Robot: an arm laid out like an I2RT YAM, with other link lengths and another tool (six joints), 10 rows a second.
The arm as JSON. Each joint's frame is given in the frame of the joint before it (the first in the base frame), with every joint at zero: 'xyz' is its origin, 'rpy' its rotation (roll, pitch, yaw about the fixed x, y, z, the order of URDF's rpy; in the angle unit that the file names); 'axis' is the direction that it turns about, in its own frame. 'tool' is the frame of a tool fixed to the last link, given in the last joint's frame.
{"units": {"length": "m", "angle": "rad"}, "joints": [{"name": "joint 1", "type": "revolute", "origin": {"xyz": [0.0, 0.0, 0.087], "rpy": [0.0, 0.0, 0.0]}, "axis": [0.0, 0.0, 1.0]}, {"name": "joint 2", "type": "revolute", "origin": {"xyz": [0.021, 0.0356, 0.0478], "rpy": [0.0, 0.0, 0.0]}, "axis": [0.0, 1.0, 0.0]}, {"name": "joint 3", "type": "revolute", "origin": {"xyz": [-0.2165, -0.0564, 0.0], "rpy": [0.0, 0.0, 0.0]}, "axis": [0.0, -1.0, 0.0]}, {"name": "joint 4", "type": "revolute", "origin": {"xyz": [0.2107, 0.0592, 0.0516], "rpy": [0.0, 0.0, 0.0]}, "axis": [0.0, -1.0, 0.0]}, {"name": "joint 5", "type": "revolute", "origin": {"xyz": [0.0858, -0.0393, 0.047], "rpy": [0.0, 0.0, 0.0]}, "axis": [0.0, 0.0, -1.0]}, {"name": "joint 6", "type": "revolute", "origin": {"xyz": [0.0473, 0.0, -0.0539], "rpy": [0.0, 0.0, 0.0]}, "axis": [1.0, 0.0, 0.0]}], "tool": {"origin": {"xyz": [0.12, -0.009, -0.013], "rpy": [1.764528, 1.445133, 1.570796]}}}
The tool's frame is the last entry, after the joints.
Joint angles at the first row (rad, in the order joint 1, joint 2, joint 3, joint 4, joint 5, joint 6):
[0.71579 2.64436 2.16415 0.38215 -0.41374 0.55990]
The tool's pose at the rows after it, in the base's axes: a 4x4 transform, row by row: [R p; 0 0 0 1], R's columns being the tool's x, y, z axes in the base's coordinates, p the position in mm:
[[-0.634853 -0.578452 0.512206 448.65], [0.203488 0.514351 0.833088 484.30], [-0.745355 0.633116 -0.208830 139.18], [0 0 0 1]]
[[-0.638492 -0.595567 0.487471 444.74], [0.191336 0.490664 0.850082 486.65], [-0.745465 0.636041 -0.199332 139.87], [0 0 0 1]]
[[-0.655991 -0.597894 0.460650 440.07], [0.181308 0.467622 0.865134 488.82], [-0.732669 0.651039 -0.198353 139.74], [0 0 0 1]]
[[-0.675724 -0.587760 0.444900 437.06], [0.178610 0.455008 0.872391 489.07], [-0.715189 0.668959 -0.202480 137.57], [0 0 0 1]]
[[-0.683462 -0.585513 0.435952 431.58], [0.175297 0.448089 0.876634 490.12], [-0.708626 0.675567 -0.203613 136.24], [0 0 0 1]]
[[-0.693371 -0.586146 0.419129 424.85], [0.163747 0.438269 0.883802 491.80], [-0.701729 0.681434 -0.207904 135.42], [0 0 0 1]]
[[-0.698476 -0.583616 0.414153 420.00], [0.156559 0.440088 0.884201 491.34], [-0.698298 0.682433 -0.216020 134.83], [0 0 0 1]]
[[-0.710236 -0.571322 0.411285 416.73], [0.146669 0.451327 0.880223 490.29], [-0.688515 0.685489 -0.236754 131.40], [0 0 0 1]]
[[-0.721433 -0.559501 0.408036 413.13], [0.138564 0.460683 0.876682 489.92], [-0.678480 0.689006 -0.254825 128.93], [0 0 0 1]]
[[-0.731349 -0.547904 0.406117 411.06], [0.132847 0.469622 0.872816 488.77], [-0.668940 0.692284 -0.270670 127.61], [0 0 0 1]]
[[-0.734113 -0.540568 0.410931 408.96], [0.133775 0.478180 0.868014 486.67], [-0.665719 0.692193 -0.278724 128.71], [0 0 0 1]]
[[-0.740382 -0.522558 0.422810 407.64], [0.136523 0.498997 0.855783 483.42], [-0.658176 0.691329 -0.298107 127.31], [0 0 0 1]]
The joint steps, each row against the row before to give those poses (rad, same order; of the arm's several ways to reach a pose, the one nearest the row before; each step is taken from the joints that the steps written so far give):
[-0.00033 0.00937 0.00416 0.01092 -0.03645 0.00000]
[-0.00052 0.00602 0.00304 0.01271 -0.03099 0.00269]
[0.00037 0.00298 0.00076 0.00536 -0.02845 0.01888]
[-0.00047 -0.00121 -0.01166 0.00910 -0.01473 0.02372]
[0.00593 -0.01456 -0.03444 0.01992 -0.00291 0.00922]
[0.00624 -0.01406 -0.02673 0.00854 -0.01103 0.00666]
[0.00463 -0.02200 -0.03486 0.00381 0.00056 -0.00038]
[0.00316 -0.01597 -0.02180 -0.01701 0.00429 0.00058]
[0.00448 -0.01491 -0.01859 -0.01588 0.00517 0.00267]
[0.00163 -0.01325 -0.01252 -0.01785 0.00366 0.00306]
[0.00191 -0.02288 -0.02784 -0.00343 0.00927 0.00042]
[0.00245 -0.02471 -0.02930 -0.01566 0.02084 0.00074]

